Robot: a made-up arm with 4 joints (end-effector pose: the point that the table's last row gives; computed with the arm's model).
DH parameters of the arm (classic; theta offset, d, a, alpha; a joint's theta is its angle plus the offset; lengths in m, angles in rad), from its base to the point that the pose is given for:
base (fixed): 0 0.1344 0 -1.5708
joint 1: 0 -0.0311 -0.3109 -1.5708
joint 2: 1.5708 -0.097 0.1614 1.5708
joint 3: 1.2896 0 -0.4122 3.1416
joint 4: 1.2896 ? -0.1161 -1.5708
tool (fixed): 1.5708 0.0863 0 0
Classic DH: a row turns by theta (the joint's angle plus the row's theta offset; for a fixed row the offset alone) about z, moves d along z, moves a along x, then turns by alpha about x.
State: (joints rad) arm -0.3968 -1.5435 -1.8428 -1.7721
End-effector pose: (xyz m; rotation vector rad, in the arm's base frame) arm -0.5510 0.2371 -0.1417 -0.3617 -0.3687 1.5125
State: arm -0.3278 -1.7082 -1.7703 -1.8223
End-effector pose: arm -0.6235 0.1830 -0.0791 -0.2410 -0.1994 1.6950
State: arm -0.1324 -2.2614 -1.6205 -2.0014
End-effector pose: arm -0.7160 -0.0246 0.1262 0.0542 0.3575 2.2262
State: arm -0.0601 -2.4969 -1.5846 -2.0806
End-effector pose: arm -0.7005 -0.1100 0.2008 0.1321 0.5892 2.4290
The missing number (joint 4, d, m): -0.2598
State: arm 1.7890 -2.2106 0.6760 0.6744
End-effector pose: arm 0.6161 0.2991 0.3075 1.8688 0.9397 1.4986
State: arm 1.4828 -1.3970 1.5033 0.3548
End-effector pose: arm 0.4045 0.1245 -0.1363 1.8392 1.8952 0.3213
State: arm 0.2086 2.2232 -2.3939 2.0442
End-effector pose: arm -0.5667 -0.1826 0.0675 0.7677 -1.7768 -1.4964
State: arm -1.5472 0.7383 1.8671 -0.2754
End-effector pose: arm -0.1557 -0.7303 -0.4580 2.0904 -1.5941 1.3267
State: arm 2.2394 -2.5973 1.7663 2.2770
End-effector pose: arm 0.3113 0.4701 0.2851 2.1139 0.3344 1.2211
